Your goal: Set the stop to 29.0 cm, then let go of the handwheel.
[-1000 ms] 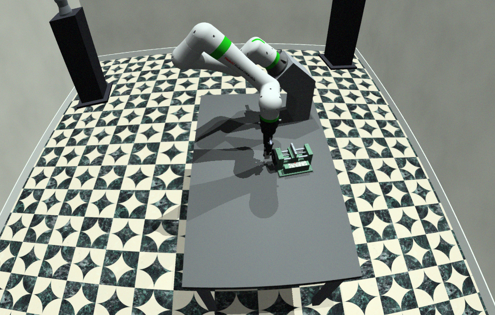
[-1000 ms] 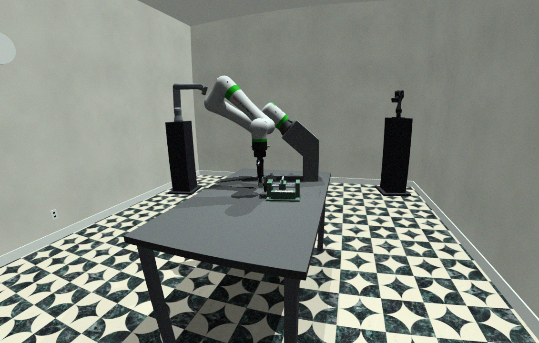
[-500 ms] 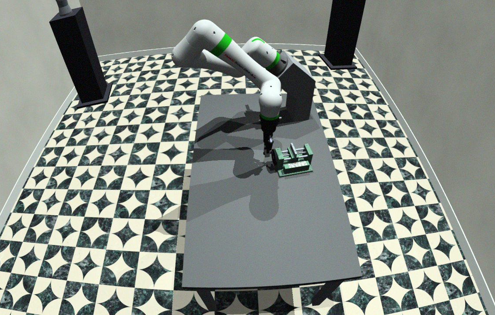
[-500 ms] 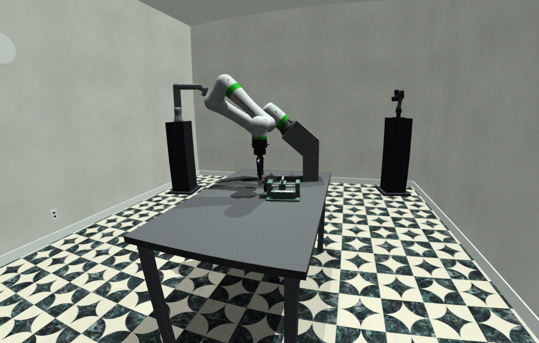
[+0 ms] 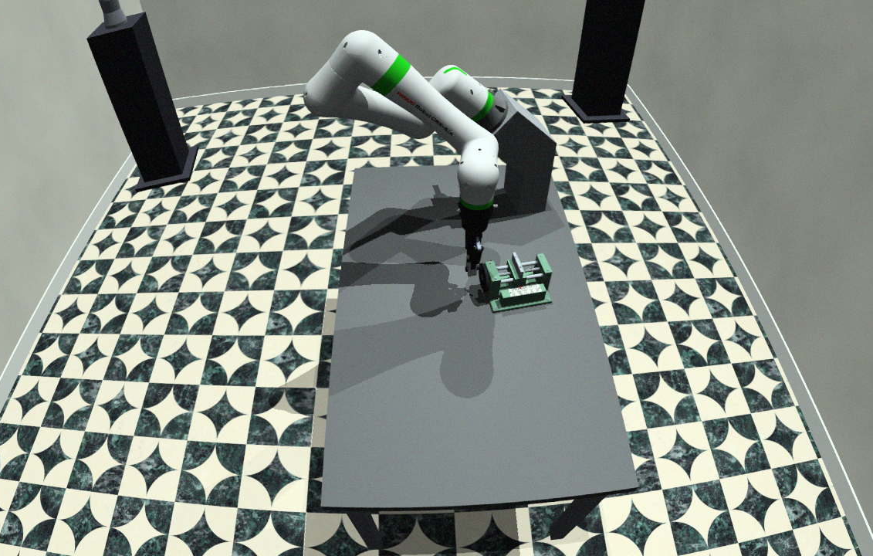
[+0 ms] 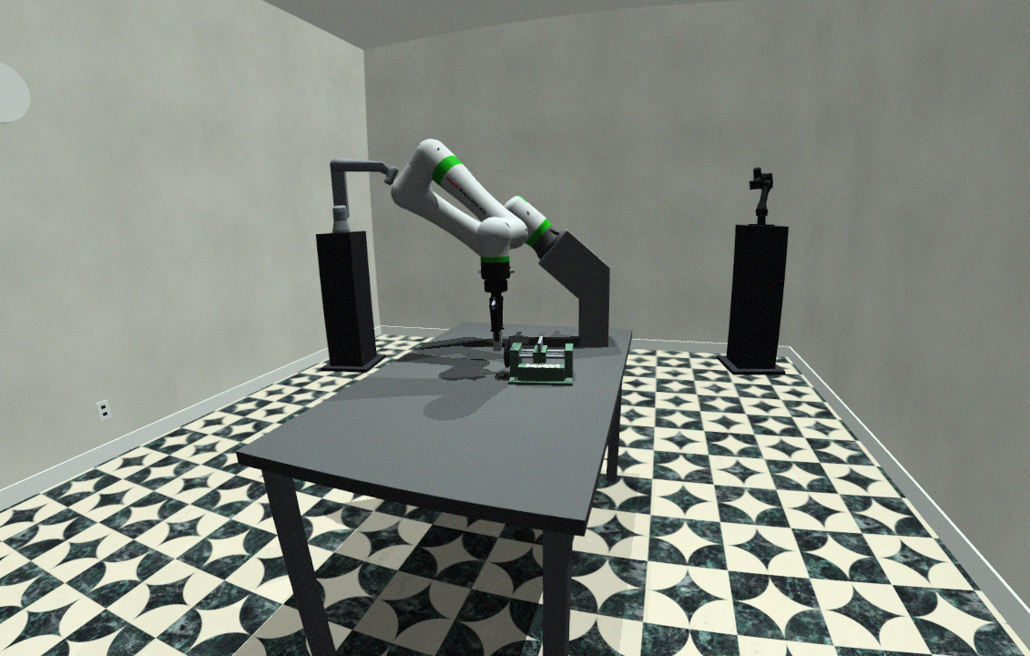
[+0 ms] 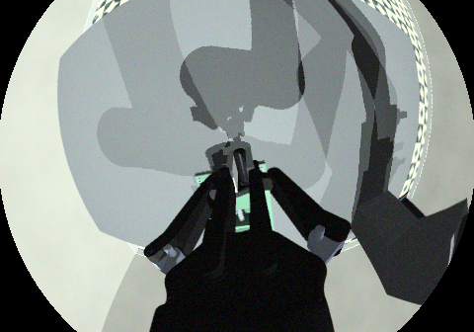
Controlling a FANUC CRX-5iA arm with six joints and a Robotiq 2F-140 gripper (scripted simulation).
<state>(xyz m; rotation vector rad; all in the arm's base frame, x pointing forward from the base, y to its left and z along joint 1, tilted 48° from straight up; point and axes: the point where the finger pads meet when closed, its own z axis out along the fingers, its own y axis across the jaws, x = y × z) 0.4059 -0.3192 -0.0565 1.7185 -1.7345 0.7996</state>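
My hand is 20 mm to the right of the black handwheel, 20 mm above it and 10 mm short of it. The rest, counted from my hand: green stop fixture (140 mm to the left, 40 mm ahead, 20 mm below).
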